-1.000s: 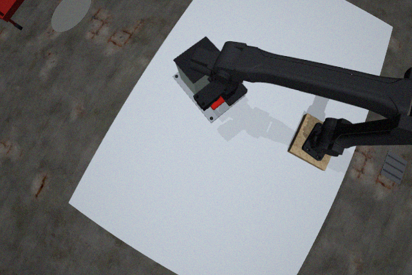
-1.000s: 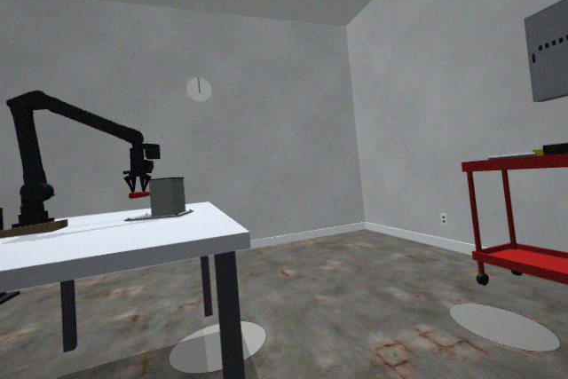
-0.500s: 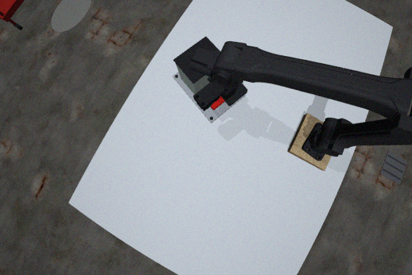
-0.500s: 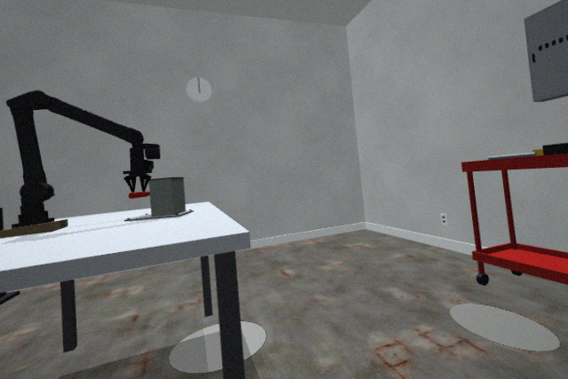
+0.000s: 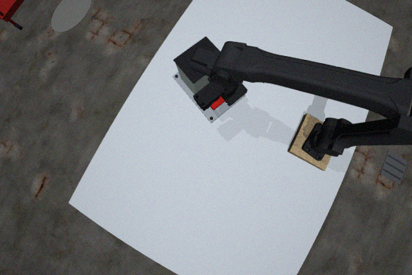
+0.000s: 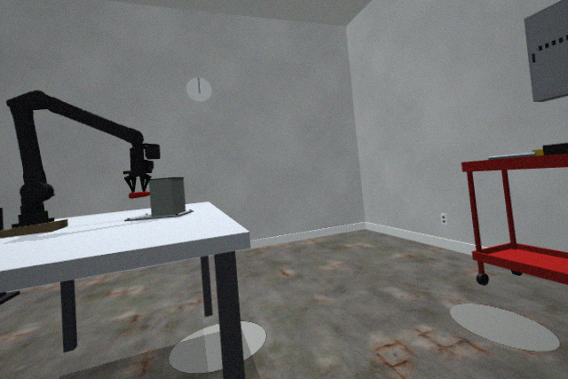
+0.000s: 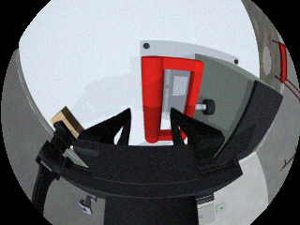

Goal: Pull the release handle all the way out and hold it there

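Right now the release handle is 50 mm ahead of my hand, 20 mm below it and 10 mm to the right of it. Also, from my hand: baseplate (120 mm below, 90 mm ahead, 30 mm to the right).
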